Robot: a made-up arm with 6 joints.
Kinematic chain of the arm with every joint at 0, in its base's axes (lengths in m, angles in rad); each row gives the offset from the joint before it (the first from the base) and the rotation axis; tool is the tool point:
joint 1: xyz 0 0 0.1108 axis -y
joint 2: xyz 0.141 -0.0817 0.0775 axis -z
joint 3: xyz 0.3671 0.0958 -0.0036 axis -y
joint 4: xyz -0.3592 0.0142 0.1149 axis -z
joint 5: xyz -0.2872 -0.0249 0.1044 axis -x
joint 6: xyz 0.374 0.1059 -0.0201 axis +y
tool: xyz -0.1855 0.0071 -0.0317
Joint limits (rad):
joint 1: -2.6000..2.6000
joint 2: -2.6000..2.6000
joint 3: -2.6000..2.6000
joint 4: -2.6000..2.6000
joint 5: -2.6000..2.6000
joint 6: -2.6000..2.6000
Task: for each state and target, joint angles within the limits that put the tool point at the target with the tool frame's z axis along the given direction. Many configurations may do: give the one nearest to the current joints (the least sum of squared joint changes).
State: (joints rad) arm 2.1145 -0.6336 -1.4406 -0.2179 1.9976 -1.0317
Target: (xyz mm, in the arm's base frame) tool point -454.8 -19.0 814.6 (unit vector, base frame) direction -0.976 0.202 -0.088
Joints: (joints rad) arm 1.8442 -0.3049 -1.9331 -0.1443 1.9932 -1.2602
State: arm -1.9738 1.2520 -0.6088 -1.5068 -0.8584 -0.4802
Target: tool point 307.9 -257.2 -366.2 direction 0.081 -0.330 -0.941
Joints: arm -2.1059 0.9200 -0.6151 -2.0712 -0.4694 0.2296
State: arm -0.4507 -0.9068 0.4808 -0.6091 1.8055 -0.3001
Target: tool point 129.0 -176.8 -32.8 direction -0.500 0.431 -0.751
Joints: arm -0.4339 -0.6197 0.9531 -0.3563 2.3556 -0.4735
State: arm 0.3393 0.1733 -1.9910 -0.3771 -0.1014 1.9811
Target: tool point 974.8 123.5 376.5 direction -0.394 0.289 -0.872
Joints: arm 0.0385 -0.0073 -1.9148 -0.2870 -0.1023 1.6832
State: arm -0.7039 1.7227 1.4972 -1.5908 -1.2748 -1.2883
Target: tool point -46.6 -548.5 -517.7 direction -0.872 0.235 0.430
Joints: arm -0.4997 1.8333 2.1924 -1.8073 -1.5819 -1.8547
